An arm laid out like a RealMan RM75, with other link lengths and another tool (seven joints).
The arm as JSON. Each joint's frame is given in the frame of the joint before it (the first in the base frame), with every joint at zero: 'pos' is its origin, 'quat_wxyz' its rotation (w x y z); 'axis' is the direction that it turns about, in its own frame. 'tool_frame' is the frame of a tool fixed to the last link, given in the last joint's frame.
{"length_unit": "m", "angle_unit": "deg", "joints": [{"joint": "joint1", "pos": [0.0, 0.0, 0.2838], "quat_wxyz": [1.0, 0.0, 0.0, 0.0], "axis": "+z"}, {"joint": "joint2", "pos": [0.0, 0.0, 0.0], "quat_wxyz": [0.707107, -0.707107, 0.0, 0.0], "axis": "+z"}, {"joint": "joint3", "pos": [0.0, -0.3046, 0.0], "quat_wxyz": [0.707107, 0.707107, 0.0, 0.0], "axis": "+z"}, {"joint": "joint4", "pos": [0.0, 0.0, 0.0], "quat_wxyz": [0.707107, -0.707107, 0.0, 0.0], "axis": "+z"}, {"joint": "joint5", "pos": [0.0, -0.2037, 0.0], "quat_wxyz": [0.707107, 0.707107, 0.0, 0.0], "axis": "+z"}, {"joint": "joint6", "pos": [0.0, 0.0, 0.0], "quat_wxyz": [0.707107, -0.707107, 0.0, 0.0], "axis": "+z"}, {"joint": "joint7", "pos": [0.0, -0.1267, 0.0], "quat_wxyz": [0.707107, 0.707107, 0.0, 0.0], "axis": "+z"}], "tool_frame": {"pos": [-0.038, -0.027, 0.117], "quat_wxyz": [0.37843, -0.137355, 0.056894, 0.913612]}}
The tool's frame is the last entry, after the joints.
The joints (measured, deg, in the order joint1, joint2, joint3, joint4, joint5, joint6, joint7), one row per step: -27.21 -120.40 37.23 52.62 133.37 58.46 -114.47; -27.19 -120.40 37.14 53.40 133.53 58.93 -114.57; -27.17 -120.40 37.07 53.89 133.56 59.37 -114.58; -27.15 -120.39 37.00 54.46 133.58 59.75 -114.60; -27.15 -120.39 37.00 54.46 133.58 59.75 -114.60; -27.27 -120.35 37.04 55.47 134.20 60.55 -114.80; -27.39 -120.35 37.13 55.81 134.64 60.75 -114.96; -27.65 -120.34 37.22 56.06 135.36 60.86 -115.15; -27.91 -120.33 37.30 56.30 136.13 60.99 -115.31; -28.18 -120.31 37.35 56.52 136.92 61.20 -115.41; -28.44 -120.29 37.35 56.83 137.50 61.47 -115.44
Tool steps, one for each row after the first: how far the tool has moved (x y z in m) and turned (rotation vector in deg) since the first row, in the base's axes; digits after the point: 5 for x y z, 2 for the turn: 0.00151 0.00094 0.00308 0.10 0.24 -0.34; 0.00287 0.00131 0.00465 0.08 0.30 -0.63; 0.00424 0.00206 0.00693 0.17 0.44 -0.94; 0.00424 0.00206 0.00693 0.17 0.44 -0.94; 0.00657 0.00309 0.01019 -0.16 1.06 -1.48; 0.00733 0.00366 0.01108 -0.38 1.44 -1.64; 0.00791 0.00467 0.01186 -0.70 2.03 -1.76; 0.00831 0.00553 0.01261 -1.06 2.66 -1.88; 0.00870 0.00623 0.01328 -1.50 3.31 -2.03; 0.00984 0.00740 0.01444 -1.80 3.84 -2.31
